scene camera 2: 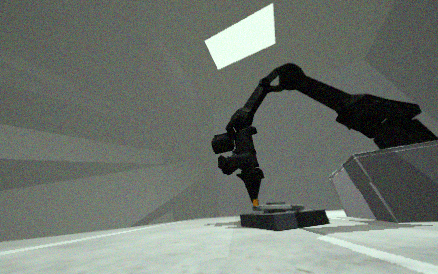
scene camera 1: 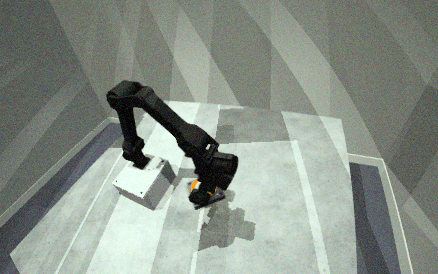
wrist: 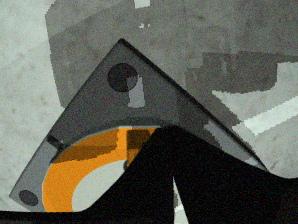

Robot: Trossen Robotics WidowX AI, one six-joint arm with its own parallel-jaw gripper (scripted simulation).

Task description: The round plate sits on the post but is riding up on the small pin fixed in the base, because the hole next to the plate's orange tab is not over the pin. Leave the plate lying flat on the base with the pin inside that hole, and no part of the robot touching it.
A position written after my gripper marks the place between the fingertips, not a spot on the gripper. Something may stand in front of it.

I see my gripper (scene camera 2: pixel 254 203).
My gripper is seen too in scene camera 1 (scene camera 1: pixel 213 192) and in the wrist view (wrist: pixel 167 137).
